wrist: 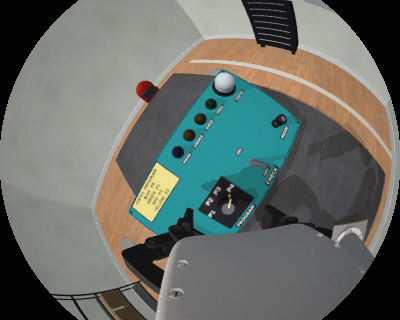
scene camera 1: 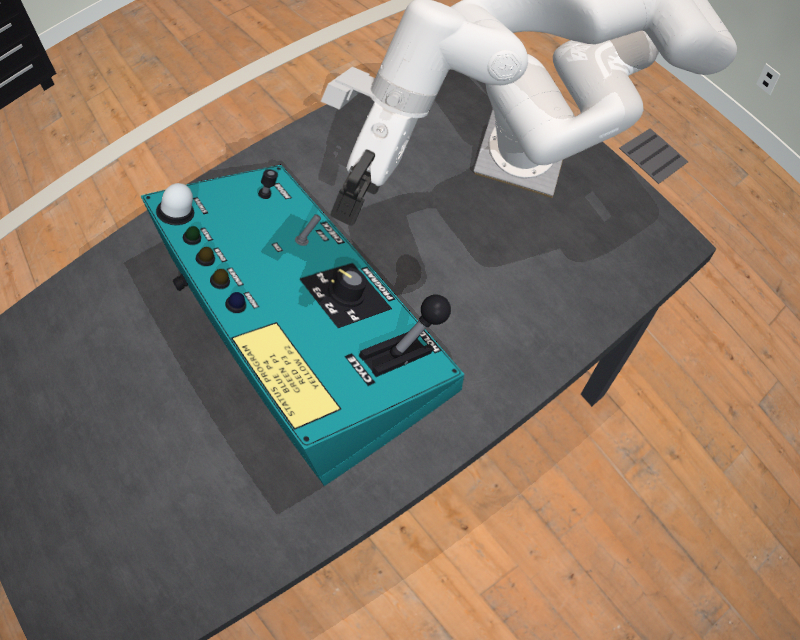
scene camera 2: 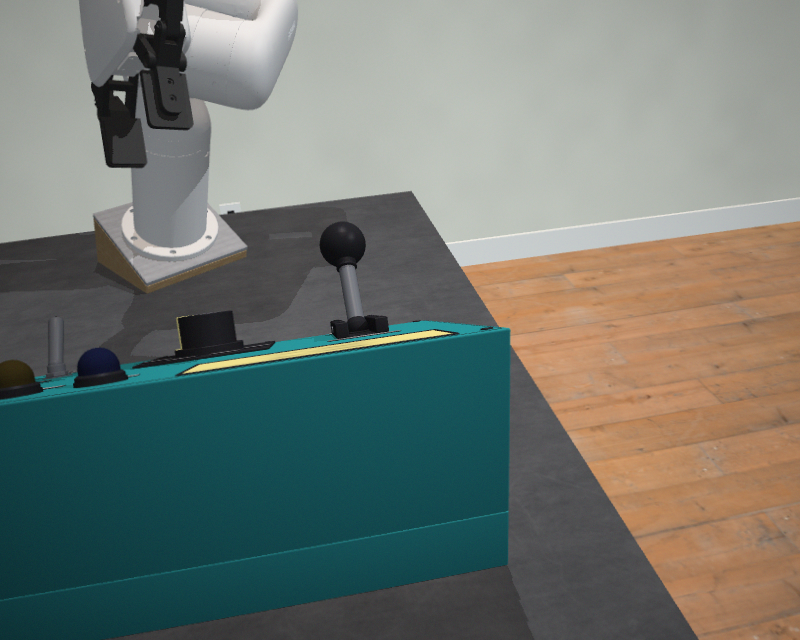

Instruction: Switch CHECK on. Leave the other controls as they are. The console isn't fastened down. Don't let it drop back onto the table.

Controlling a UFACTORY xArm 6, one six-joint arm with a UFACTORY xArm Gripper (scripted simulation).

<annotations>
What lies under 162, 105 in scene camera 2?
My gripper.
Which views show the teal console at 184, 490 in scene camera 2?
The wrist view, scene camera 1 and scene camera 2: all of them.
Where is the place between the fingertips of my gripper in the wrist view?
229, 219
</annotations>
